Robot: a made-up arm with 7 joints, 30 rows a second.
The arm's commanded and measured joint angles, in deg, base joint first. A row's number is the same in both.
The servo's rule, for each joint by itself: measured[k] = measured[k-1] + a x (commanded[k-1-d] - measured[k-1]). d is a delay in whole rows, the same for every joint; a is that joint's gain. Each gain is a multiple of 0.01, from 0.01 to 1. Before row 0 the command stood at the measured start. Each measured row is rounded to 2 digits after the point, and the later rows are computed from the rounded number. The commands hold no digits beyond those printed.
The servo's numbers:
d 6
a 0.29 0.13 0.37 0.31 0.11 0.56 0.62
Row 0, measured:
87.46, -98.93, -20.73, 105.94, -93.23, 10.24, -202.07
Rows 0 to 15, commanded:
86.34, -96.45, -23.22, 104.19, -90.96, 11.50, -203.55
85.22, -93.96, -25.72, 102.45, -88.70, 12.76, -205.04
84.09, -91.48, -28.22, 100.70, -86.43, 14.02, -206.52
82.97, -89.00, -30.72, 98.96, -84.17, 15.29, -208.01
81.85, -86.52, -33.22, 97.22, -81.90, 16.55, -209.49
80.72, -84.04, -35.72, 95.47, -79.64, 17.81, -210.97
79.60, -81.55, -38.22, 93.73, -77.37, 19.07, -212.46
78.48, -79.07, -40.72, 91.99, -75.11, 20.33, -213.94
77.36, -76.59, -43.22, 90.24, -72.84, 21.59, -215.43
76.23, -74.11, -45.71, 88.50, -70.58, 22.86, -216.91
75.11, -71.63, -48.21, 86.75, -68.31, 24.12, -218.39
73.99, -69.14, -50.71, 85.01, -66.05, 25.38, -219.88
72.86, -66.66, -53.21, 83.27, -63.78, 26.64, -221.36
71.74, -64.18, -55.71, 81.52, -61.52, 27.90, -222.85
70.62, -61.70, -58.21, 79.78, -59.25, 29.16, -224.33
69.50, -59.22, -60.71, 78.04, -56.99, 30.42, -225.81
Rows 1 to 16, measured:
87.46, -98.93, -20.73, 105.94, -93.23, 10.24, -202.07
87.46, -98.93, -20.73, 105.94, -93.23, 10.24, -202.07
87.46, -98.93, -20.73, 105.94, -93.23, 10.24, -202.07
87.46, -98.93, -20.73, 105.94, -93.23, 10.24, -202.07
87.46, -98.93, -20.73, 105.94, -93.23, 10.24, -202.07
87.46, -98.93, -20.73, 105.94, -93.23, 10.24, -202.07
87.14, -98.61, -21.65, 105.40, -92.98, 10.95, -202.99
86.58, -98.01, -23.16, 104.49, -92.51, 11.96, -204.26
85.86, -97.16, -25.03, 103.32, -91.84, 13.11, -205.66
85.02, -96.10, -27.14, 101.97, -91.00, 14.33, -207.12
84.10, -94.85, -29.39, 100.50, -90.00, 15.57, -208.59
83.12, -93.44, -31.73, 98.94, -88.86, 16.82, -210.07
82.10, -91.89, -34.13, 97.32, -87.60, 18.08, -211.55
81.05, -90.22, -36.57, 95.67, -86.23, 19.34, -213.03
79.98, -88.45, -39.03, 93.99, -84.76, 20.60, -214.52
78.89, -86.59, -41.50, 92.29, -83.20, 21.87, -216.00

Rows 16 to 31, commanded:
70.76, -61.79, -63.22, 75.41, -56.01, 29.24, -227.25
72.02, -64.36, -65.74, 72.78, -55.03, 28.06, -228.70
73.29, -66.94, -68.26, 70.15, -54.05, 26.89, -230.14
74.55, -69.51, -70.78, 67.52, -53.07, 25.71, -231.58
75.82, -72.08, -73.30, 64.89, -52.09, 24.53, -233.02
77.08, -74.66, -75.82, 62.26, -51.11, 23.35, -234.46
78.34, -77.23, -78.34, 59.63, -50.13, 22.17, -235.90
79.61, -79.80, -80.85, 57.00, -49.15, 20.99, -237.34
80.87, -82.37, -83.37, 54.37, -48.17, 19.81, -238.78
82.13, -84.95, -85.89, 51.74, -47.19, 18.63, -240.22
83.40, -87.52, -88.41, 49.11, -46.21, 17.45, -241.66
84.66, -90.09, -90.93, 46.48, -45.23, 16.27, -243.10
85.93, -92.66, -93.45, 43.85, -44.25, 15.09, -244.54
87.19, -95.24, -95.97, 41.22, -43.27, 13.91, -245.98
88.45, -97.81, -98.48, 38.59, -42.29, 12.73, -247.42
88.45, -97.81, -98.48, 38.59, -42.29, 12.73, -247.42
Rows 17 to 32, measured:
77.79, -84.65, -43.98, 90.57, -81.56, 23.13, -217.48
76.69, -82.63, -46.47, 88.85, -79.85, 24.39, -218.97
75.58, -80.55, -48.96, 87.12, -78.08, 25.65, -220.45
74.47, -78.42, -51.46, 85.38, -76.26, 26.91, -221.94
73.35, -76.25, -53.96, 83.64, -74.39, 28.17, -223.42
72.23, -74.04, -56.46, 81.90, -72.48, 29.43, -224.90
71.80, -72.45, -58.96, 79.89, -70.67, 29.32, -226.36
71.86, -71.40, -61.47, 77.69, -68.95, 28.61, -227.81
72.27, -70.82, -63.98, 75.35, -67.31, 27.65, -229.25
72.93, -70.65, -66.50, 72.92, -65.74, 26.56, -230.69
73.77, -70.84, -69.02, 70.43, -64.24, 25.42, -232.13
74.73, -71.34, -71.54, 67.90, -62.80, 24.26, -233.57
75.78, -72.11, -74.06, 65.34, -61.41, 23.09, -235.01
76.89, -73.11, -76.57, 62.75, -60.06, 21.91, -236.45
78.04, -74.31, -79.09, 60.15, -58.75, 20.73, -237.89
79.23, -75.69, -81.61, 57.54, -57.48, 19.55, -239.33

